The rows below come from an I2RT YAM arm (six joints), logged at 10 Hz.
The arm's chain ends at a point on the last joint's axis. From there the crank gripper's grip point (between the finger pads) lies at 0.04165 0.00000 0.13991 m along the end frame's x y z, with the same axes.
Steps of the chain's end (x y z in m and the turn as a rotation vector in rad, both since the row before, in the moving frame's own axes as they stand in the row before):
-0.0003, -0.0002, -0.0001, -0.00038, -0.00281, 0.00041
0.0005, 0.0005, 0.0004, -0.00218, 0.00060, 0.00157
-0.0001, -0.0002, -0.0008, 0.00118, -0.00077, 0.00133
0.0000, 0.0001, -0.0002, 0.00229, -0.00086, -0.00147
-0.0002, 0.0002, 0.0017, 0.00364, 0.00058, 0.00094
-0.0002, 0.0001, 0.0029, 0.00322, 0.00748, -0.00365
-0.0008, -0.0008, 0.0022, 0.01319, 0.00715, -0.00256
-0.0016, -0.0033, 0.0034, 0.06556, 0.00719, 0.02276
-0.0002, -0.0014, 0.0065, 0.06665, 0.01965, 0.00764
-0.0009, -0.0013, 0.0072, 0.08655, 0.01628, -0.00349
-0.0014, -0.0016, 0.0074, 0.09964, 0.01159, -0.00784
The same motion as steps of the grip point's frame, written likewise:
-0.0007, -0.0001, 0.0000, -0.00038, -0.00281, 0.00041
0.0006, 0.0009, 0.0004, -0.00218, 0.00060, 0.00157
-0.0002, -0.0003, -0.0008, 0.00118, -0.00077, 0.00133
-0.0001, -0.0003, -0.0002, 0.00229, -0.00086, -0.00147
-0.0001, -0.0003, 0.0017, 0.00364, 0.00058, 0.00094
0.0008, -0.0005, 0.0026, 0.00322, 0.00748, -0.00365
0.0002, -0.0028, 0.0019, 0.01319, 0.00715, -0.00256
-0.0005, -0.0115, 0.0028, 0.06556, 0.00719, 0.02276
0.0026, -0.0104, 0.0054, 0.06665, 0.01965, 0.00764
0.0013, -0.0135, 0.0060, 0.08655, 0.01628, -0.00349
0.0002, -0.0158, 0.0062, 0.09964, 0.01159, -0.00784

